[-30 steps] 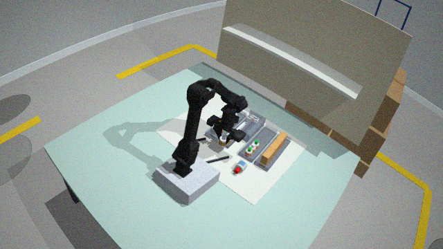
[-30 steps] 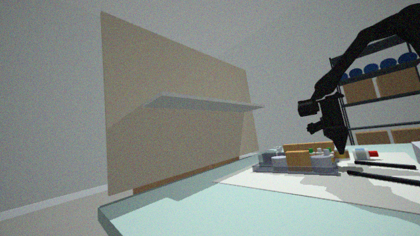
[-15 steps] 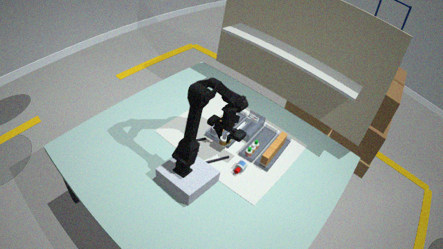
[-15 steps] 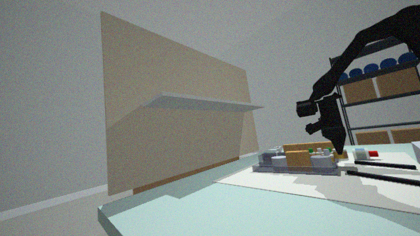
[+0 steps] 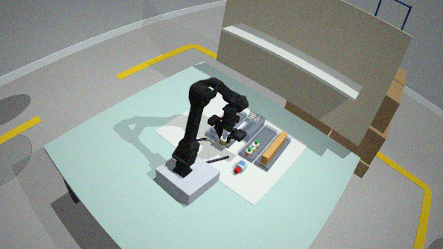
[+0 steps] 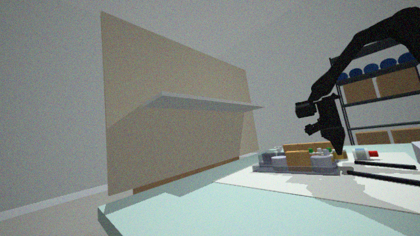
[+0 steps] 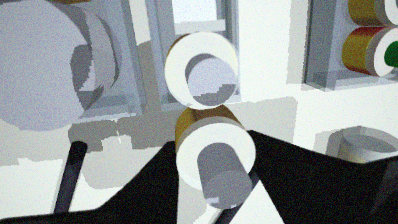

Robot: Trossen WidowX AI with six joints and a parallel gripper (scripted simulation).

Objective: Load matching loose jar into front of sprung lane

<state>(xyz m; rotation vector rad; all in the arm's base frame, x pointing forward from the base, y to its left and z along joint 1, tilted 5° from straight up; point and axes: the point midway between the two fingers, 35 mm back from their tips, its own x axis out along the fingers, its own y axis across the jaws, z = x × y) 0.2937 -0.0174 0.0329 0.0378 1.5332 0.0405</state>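
Right now the pusher plate is 150 mm ahead of my gripper tip and 30 mm to the right of it. Also, from my gripper tip: shelf 550 mm ahead, 320 mm above, 50 mm to the right.
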